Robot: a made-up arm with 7 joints.
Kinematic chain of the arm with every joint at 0, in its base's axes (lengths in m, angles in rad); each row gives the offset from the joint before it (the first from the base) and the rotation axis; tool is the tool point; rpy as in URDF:
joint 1: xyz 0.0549 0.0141 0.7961 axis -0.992 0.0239 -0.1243
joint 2: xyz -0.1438 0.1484 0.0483 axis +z
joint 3: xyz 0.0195 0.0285 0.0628 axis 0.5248 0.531 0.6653
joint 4: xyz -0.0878 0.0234 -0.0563 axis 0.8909 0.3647 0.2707
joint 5: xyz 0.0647 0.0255 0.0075 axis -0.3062 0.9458 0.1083
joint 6: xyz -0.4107 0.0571 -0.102 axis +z
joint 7: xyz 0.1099 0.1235 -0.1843 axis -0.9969 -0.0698 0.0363
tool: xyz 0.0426 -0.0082 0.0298 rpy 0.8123 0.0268 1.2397
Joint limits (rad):
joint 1: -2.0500..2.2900
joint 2: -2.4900..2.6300
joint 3: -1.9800..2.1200
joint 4: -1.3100..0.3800
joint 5: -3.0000..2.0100
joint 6: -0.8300..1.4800
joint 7: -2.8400..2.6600
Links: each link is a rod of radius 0.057 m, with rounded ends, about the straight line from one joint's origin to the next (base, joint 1, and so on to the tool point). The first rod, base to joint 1, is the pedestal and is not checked.
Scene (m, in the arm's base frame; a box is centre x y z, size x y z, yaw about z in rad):
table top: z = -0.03
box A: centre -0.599 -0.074 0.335 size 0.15 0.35 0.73 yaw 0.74
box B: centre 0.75 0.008 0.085 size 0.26 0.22 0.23 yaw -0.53
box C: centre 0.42 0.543 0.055 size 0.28 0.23 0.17 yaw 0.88
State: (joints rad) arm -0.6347 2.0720 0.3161 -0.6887 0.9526 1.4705 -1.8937
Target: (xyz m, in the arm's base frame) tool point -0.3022 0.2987 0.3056
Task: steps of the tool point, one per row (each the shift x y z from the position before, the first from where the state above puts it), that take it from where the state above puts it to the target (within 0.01 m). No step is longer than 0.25 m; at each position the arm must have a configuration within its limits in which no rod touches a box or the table.
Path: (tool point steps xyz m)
1: -0.1309 0.0913 -0.1249
2: -0.0996 0.1365 -0.0879
3: -0.0492 0.1609 -0.0523
4: 0.0099 0.1600 -0.0211
5: 0.0653 0.1339 0.0045
6: -0.0850 0.0180 -0.0033
7: -0.0724 0.0479 0.0121

